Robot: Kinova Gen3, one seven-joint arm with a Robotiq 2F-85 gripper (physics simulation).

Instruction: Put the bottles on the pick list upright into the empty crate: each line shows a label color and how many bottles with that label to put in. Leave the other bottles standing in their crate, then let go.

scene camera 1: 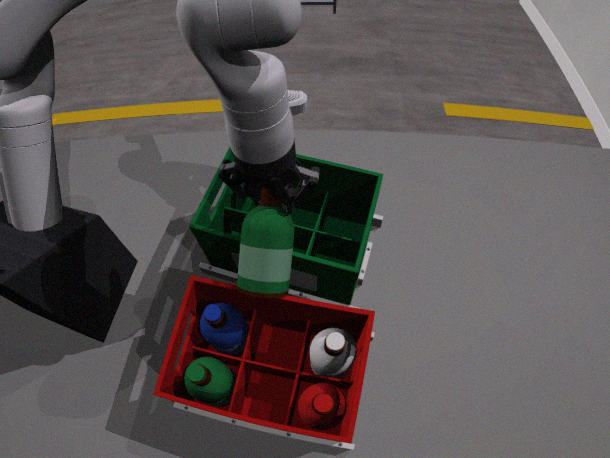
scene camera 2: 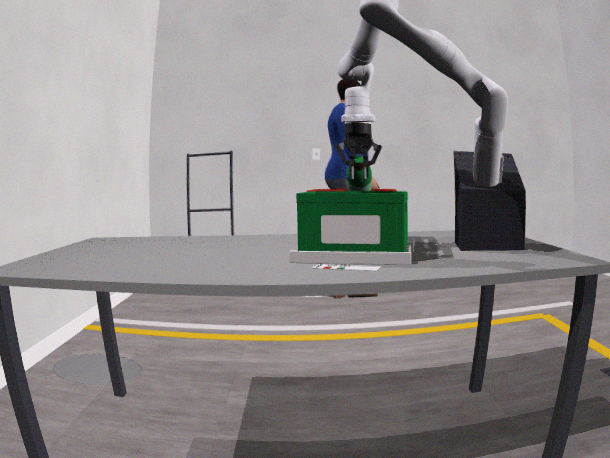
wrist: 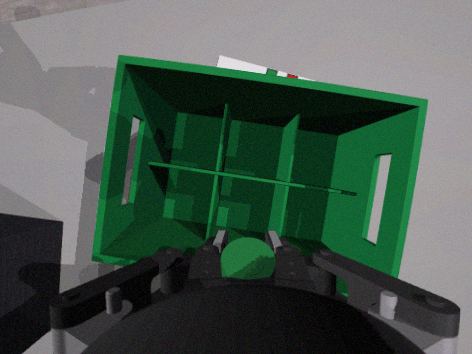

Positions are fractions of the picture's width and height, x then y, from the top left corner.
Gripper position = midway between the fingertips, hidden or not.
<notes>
I see my gripper (scene camera 1: 0.45, 0.46), a green bottle (scene camera 1: 0.44, 0.52) and a blue bottle (scene camera 1: 0.36, 0.71).
My gripper shows as well in scene camera 2 (scene camera 2: 0.59, 0.39) and in the wrist view (wrist: 0.52, 0.69).
</notes>
